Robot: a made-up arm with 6 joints.
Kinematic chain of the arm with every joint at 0, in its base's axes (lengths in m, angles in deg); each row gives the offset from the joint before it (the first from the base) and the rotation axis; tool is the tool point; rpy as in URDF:
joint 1: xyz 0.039 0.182 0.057 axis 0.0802 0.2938 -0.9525
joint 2: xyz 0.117 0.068 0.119 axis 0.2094 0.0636 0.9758
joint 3: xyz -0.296 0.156 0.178 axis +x
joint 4: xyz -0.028 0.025 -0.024 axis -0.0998 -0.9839 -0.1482
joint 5: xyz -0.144 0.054 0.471 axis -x
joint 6: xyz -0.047 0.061 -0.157 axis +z
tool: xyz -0.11 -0.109 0.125 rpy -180 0 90
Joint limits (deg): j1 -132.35..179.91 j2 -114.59..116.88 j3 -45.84..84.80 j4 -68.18..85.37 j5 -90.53..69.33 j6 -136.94..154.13
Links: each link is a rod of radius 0.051 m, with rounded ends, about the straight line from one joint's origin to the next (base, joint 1, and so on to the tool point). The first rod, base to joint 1, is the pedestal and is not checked.
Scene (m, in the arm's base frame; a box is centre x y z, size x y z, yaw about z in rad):
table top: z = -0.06
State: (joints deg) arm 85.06 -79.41 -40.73 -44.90 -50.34 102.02
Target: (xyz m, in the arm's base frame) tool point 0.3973 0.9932 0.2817
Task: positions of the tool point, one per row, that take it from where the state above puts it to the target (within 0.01 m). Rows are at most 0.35 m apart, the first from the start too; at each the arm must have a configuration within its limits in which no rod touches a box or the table.
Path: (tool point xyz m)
1: 0.7013 -0.2703 0.2082
2: 0.8519 -0.0353 0.2481
3: 0.9027 0.2554 0.2860
4: 0.8365 0.5560 0.3105
5: 0.6588 0.8164 0.3114
6: 0.3973 0.9932 0.2817

